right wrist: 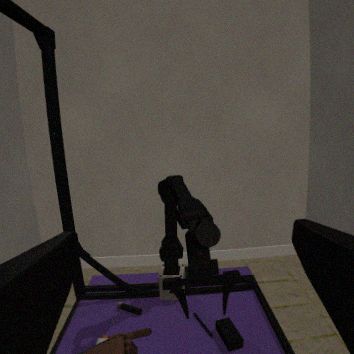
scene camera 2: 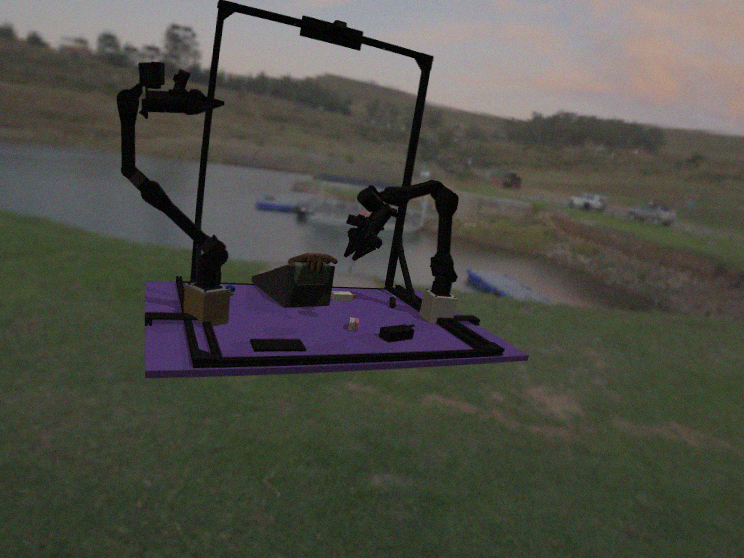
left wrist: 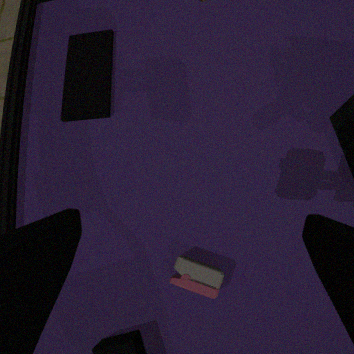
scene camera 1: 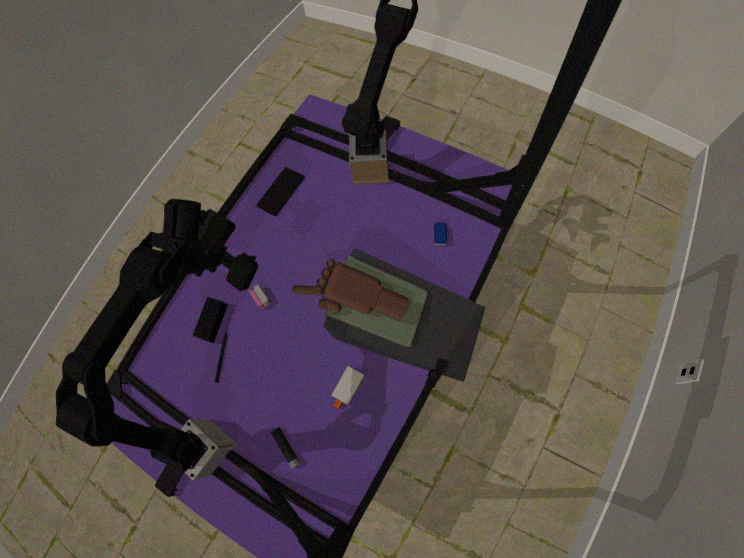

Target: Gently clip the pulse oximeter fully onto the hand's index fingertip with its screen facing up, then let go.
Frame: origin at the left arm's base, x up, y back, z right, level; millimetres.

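Seen in the pictures: left gripper, fingertip midpoint: (right wrist: 205,316) (scene camera 2: 348,258) (left wrist: 194,223) (scene camera 1: 239,247); right gripper, fingertip midpoint: (right wrist: 186,236) (scene camera 2: 222,104); left arm's base, origin of the base link: (right wrist: 171,270) (scene camera 2: 440,293) (scene camera 1: 190,449); right arm's base, origin of the base link: (scene camera 2: 208,286) (scene camera 1: 367,145).
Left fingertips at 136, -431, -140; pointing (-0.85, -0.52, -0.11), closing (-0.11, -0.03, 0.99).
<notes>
Offsets run from my left fingertips to a thing's top centre, as dx, dy, dz.
The pulse oximeter {-209, +52, +0} (scene camera 1: 260,296) (scene camera 2: 353,324) (left wrist: 200,272), with a white half and a pink half, lies on its side on the purple table. The brown hand (scene camera 1: 354,288) (scene camera 2: 313,259) (right wrist: 117,345) rests on a green pad on a dark wedge, its index finger (scene camera 1: 306,290) (right wrist: 140,333) extended and bare. My left gripper (scene camera 2: 362,251) (left wrist: 194,223) (right wrist: 205,316) is open and empty, above the table; in the left wrist view the oximeter lies below the line between its fingertips. My right gripper (scene camera 2: 219,103) is open and empty, high above the table and far from the oximeter.
A flat black slab {-233, -225, -172} (scene camera 1: 280,191) (scene camera 2: 277,344) (left wrist: 87,75), a black box {-206, +182, -71} (scene camera 1: 210,319) (scene camera 2: 396,332) (right wrist: 229,334), a thin pen {-232, +236, +13} (scene camera 1: 221,357) (right wrist: 202,325), a white box {-213, +103, +327} (scene camera 1: 348,384) (scene camera 2: 341,295), a dark cylinder {-214, +304, +295} (scene camera 1: 284,447) (right wrist: 129,308) and a blue block {-209, -360, +288} (scene camera 1: 440,233) lie around the hand.
</notes>
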